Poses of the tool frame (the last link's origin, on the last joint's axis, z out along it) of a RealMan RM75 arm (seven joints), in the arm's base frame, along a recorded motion.
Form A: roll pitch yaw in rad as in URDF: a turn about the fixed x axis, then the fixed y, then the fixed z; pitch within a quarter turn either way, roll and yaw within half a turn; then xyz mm.
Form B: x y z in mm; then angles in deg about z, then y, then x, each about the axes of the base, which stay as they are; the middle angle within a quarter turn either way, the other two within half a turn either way. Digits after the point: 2 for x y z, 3 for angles.
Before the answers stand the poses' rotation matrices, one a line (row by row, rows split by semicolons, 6 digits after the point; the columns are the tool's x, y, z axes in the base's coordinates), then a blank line. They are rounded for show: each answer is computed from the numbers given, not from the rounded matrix.
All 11 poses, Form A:
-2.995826 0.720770 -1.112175 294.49 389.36 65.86
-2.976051 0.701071 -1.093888 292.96 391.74 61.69
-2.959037 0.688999 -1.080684 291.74 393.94 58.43
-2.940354 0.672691 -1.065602 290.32 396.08 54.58
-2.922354 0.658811 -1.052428 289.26 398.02 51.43
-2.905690 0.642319 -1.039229 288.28 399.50 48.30
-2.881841 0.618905 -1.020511 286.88 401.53 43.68
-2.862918 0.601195 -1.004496 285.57 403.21 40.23
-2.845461 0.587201 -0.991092 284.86 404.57 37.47
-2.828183 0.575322 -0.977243 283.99 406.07 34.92
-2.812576 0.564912 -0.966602 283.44 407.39 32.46
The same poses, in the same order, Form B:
0.332609 -0.929593 -0.158834; -0.673661 -0.352063 0.649794; -0.659963 -0.109127 -0.743330
0.350772 -0.925065 -0.145647; -0.678886 -0.358326 0.640871; -0.645036 -0.125922 -0.753705
0.363345 -0.921950 -0.134125; -0.681017 -0.361071 0.637059; -0.635765 -0.140130 -0.759056
0.378542 -0.917698 -0.120564; -0.684442 -0.365223 0.630992; -0.623093 -0.156338 -0.766364
0.391773 -0.913803 -0.107136; -0.686843 -0.367954 0.626783; -0.612177 -0.171971 -0.771793
0.405867 -0.909109 -0.093771; -0.690222 -0.372155 0.620560; -0.599054 -0.187142 -0.778532
0.425934 -0.901700 -0.074273; -0.694272 -0.378380 0.612221; -0.580144 -0.209200 -0.787190
0.442441 -0.894813 -0.059621; -0.695924 -0.384511 0.606499; -0.565628 -0.226849 -0.792846
0.456021 -0.888773 -0.046130; -0.696486 -0.388668 0.603195; -0.554033 -0.242941 -0.796258
0.469271 -0.882402 -0.033928; -0.695510 -0.393007 0.601507; -0.544105 -0.258672 -0.798147
0.479837 -0.877084 -0.021905; -0.695101 -0.395275 0.600493; -0.535341 -0.272912 -0.799330

294.49 389.36 65.86 70.313 -9.139 -138.841
292.96 391.74 61.69 69.234 -8.375 -139.626
291.74 393.94 58.43 68.490 -7.708 -139.994
290.32 396.08 54.58 67.584 -6.925 -140.533
289.26 398.02 51.43 66.794 -6.150 -140.920
288.28 399.50 48.30 65.942 -5.381 -141.442
286.88 401.53 43.68 64.715 -4.259 -142.127
285.57 403.21 40.23 63.690 -3.418 -142.585
284.86 404.57 37.47 62.838 -2.644 -142.855
283.99 406.07 34.92 61.995 -1.944 -142.997
283.44 407.39 32.46 61.318 -1.255 -143.084

